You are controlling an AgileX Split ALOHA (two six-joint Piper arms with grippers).
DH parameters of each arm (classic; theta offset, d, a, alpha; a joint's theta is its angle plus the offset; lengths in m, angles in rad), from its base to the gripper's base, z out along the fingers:
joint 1: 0 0.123 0 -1.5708
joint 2: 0.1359 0 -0.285 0
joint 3: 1.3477 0 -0.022 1.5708
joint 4: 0 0.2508 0 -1.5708
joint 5: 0 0 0.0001 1.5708
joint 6: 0 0.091 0 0
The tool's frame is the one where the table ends.
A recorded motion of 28 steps. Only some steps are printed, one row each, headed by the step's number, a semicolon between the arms.
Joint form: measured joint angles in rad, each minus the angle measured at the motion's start. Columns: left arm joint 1, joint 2, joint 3, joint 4, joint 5, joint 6; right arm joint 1, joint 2, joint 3, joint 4, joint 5, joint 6.
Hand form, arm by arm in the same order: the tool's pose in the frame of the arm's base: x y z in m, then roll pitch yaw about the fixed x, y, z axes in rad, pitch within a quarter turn. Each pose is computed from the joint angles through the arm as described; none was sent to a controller.
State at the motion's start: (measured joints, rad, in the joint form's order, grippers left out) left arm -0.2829 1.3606 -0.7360 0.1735 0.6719 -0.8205; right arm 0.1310 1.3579 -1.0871 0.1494 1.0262 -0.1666
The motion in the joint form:
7: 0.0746 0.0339 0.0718 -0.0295 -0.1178 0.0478; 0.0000 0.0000 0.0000 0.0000 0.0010 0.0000
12: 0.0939 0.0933 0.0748 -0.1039 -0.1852 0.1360; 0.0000 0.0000 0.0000 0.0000 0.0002 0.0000
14: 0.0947 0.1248 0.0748 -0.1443 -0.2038 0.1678; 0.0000 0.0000 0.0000 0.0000 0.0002 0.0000
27: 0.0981 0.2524 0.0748 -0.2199 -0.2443 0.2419; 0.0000 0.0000 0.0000 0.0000 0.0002 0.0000
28: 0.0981 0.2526 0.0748 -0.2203 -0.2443 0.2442; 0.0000 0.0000 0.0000 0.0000 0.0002 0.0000
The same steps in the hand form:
7: 0.2321 -0.0420 0.1906 -2.9626 0.3431 -2.6543; 0.2571 0.0456 0.2986 3.0481 0.3748 -2.9158
12: 0.2404 -0.0430 0.1776 -2.9380 0.3242 -2.6680; 0.2571 0.0456 0.2987 3.0483 0.3756 -2.9159
14: 0.2432 -0.0451 0.1704 -2.9308 0.3015 -2.6686; 0.2571 0.0456 0.2987 3.0483 0.3756 -2.9159
27: 0.2503 -0.0486 0.1395 -2.9612 0.2149 -2.6888; 0.2571 0.0456 0.2987 3.0483 0.3756 -2.9159
28: 0.2503 -0.0486 0.1394 -2.9616 0.2150 -2.6908; 0.2571 0.0456 0.2987 3.0483 0.3756 -2.9159

